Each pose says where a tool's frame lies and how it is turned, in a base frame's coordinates. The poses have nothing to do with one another.
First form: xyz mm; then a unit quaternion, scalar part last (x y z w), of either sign.
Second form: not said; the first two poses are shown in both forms.
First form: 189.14 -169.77 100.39 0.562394 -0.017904 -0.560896 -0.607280
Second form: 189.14 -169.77 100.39 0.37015 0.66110 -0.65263 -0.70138 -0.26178 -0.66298
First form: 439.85 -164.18 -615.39 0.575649 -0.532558 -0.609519 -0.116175
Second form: 439.85 -164.18 -615.39 -0.31026 -0.47151 -0.82548 -0.75475 -0.40577 0.51546
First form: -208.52 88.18 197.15 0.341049 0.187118 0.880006 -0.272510
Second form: -208.52 88.18 197.15 -0.61885 -0.35199 0.70223 0.60725 -0.78145 0.14345
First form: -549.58 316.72 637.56 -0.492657 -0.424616 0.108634 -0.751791
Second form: -549.58 316.72 637.56 0.61580 0.25504 -0.74548 0.58172 0.49098 0.64849
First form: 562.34 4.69 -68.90 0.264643 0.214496 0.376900 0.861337
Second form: 562.34 4.69 -68.90 0.62388 0.76281 -0.17002 -0.53575 0.57582 0.61758
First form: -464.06 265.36 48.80 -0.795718 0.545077 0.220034 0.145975
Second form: -464.06 265.36 48.80 0.30895 -0.80322 -0.50931 -0.93169 -0.36316 0.00756
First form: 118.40 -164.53 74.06 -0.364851 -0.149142 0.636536 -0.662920
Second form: 118.40 -164.53 74.06 0.14516 -0.73512 -0.66222 0.95277 -0.07659 0.29387
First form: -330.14 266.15 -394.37 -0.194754 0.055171 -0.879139 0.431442
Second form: -330.14 266.15 -394.37 -0.55186 -0.78008 0.29483 0.73711 -0.62163 -0.26506
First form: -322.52 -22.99 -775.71 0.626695 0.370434 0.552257 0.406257
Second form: -322.52 -22.99 -775.71 0.11558 0.91301 0.39121 0.01558 -0.39547 0.91835
